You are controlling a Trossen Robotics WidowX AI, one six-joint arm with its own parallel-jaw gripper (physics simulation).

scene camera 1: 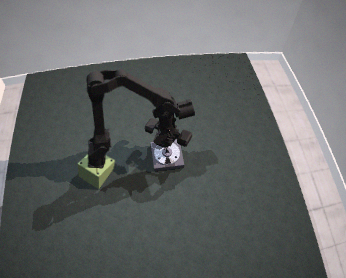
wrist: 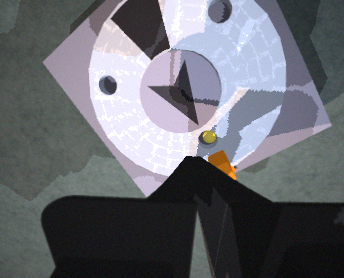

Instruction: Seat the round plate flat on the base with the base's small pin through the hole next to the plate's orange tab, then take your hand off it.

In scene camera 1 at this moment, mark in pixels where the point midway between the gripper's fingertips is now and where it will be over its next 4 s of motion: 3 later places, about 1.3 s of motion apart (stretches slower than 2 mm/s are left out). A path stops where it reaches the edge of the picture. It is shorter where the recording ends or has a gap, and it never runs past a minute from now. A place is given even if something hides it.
My gripper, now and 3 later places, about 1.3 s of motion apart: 169,143; 169,141; 162,159; 143,150
